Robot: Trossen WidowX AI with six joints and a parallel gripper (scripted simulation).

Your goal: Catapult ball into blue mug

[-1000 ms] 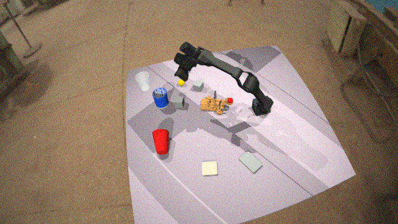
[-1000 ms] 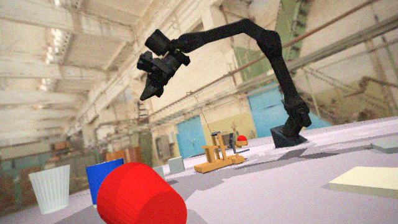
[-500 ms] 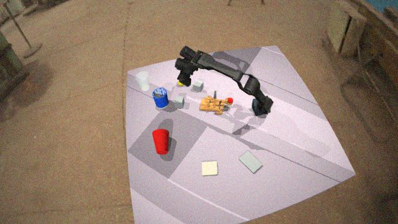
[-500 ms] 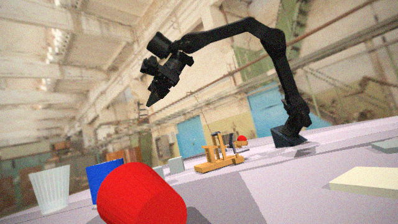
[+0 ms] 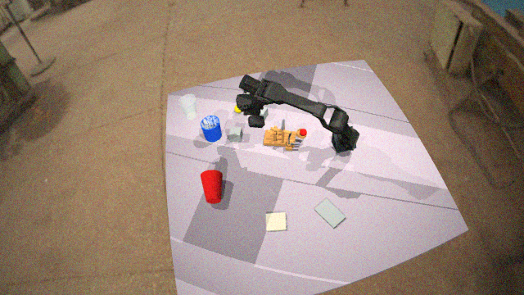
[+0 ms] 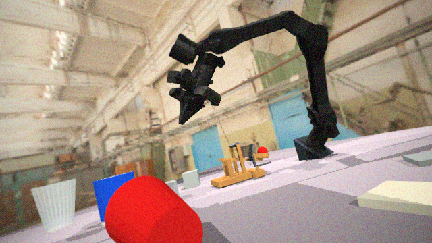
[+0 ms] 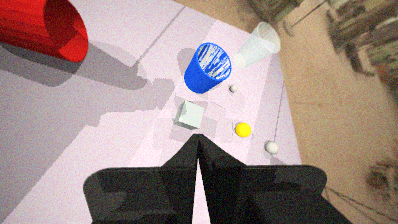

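The red ball is 24 cm behind my gripper tip, 8 cm to the left of it and 13 cm below it. The rest, counted from my gripper tip: yellow ball (2 cm behind, 23 cm to the right, 17 cm below); wooden catapult (17 cm behind, 6 cm to the left, 14 cm below); blue mug (15 cm ahead, 11 cm to the right, 16 cm below).
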